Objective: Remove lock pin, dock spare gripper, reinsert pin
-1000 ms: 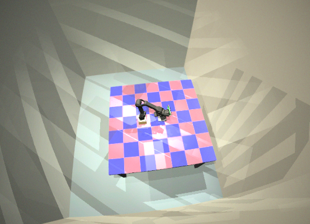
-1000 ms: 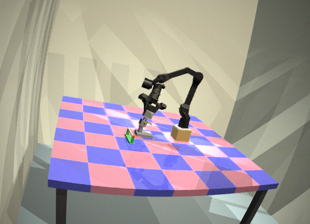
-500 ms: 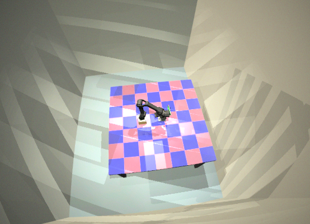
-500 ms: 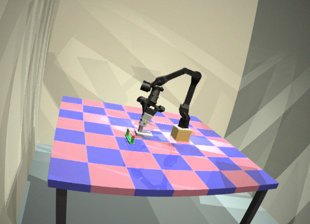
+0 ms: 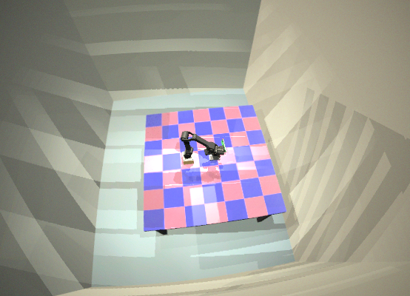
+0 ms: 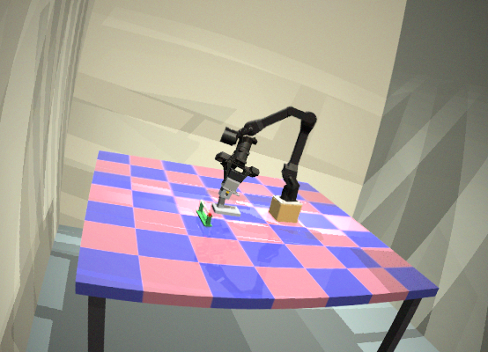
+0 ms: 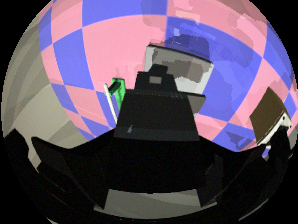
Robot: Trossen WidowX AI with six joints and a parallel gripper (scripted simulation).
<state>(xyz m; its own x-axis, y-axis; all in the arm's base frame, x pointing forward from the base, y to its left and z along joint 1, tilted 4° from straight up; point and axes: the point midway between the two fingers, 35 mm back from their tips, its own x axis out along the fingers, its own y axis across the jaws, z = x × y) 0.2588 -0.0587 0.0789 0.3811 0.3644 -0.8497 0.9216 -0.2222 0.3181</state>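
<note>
Now: the spare gripper 1 cm to the right of my gripper tip. The rest, counted from my gripper tip: grey mount: 7 cm below; then green bar-shaped piece: 13 cm ahead, 8 cm to the left, 10 cm below.
</note>
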